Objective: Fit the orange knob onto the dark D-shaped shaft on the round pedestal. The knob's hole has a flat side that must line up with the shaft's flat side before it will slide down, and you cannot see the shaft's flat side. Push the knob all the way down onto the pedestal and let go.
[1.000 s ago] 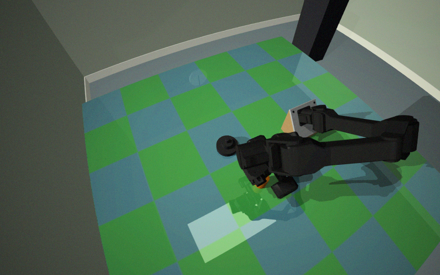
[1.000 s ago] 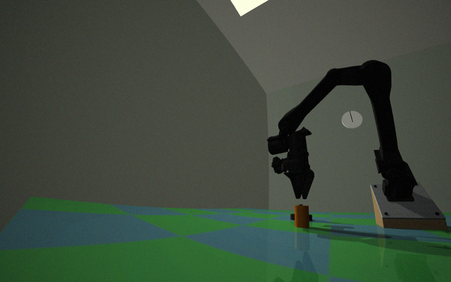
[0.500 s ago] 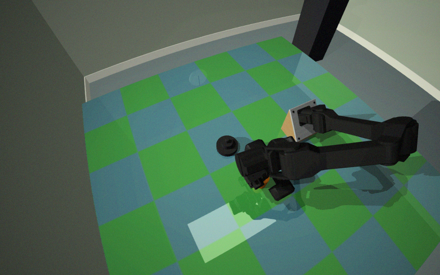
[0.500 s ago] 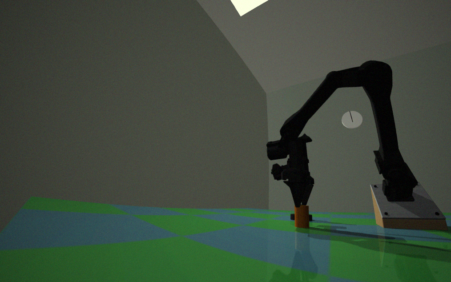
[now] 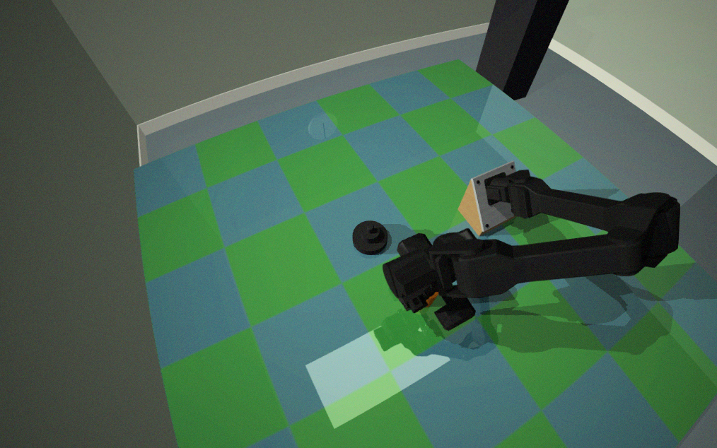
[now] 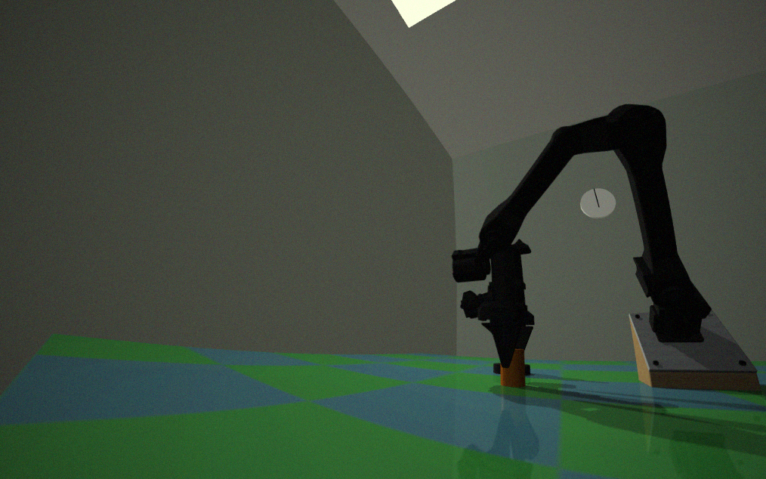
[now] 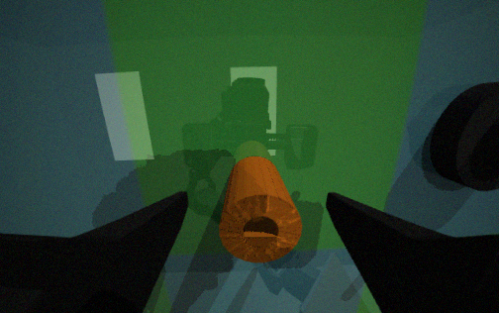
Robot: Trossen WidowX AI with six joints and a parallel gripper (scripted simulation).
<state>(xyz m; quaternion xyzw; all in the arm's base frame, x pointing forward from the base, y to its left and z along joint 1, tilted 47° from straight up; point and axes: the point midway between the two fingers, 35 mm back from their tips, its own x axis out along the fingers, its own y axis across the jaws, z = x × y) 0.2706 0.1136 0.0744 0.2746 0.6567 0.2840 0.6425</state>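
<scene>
Now: gripper tip right at the orange knob. From my gripper tip the other things lie so: shaft (4 cm ahead, 18 cm to the right).
</scene>
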